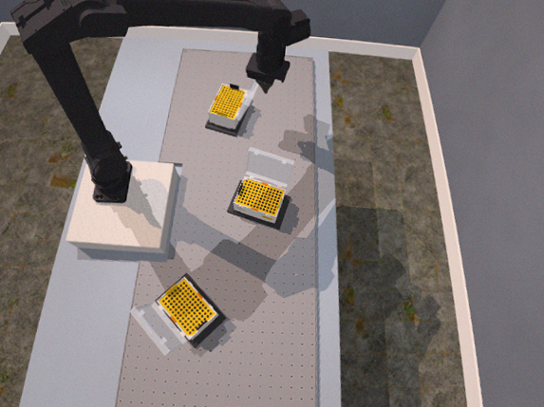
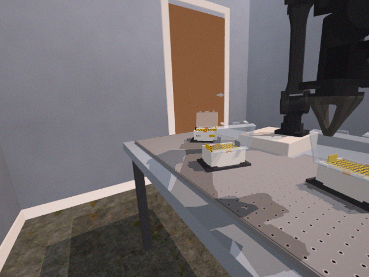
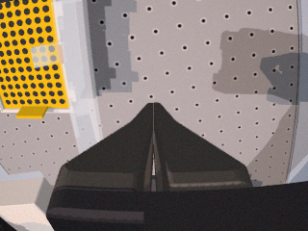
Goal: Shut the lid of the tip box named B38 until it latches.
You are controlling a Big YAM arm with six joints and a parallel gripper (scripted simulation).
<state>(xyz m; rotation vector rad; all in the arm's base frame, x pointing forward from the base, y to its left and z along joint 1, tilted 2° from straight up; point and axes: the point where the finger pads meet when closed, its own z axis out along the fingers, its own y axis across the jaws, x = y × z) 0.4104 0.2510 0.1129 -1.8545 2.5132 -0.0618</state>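
Now: the yellow tip rack 11 cm behind my hand, 9 cm below it and 3 cm to the left of it. From my hand the other things lie so: tip box (27 cm to the right, 8 cm below, 1 cm behind); clear lid (22 cm to the right, 5 cm below, 1 cm ahead).
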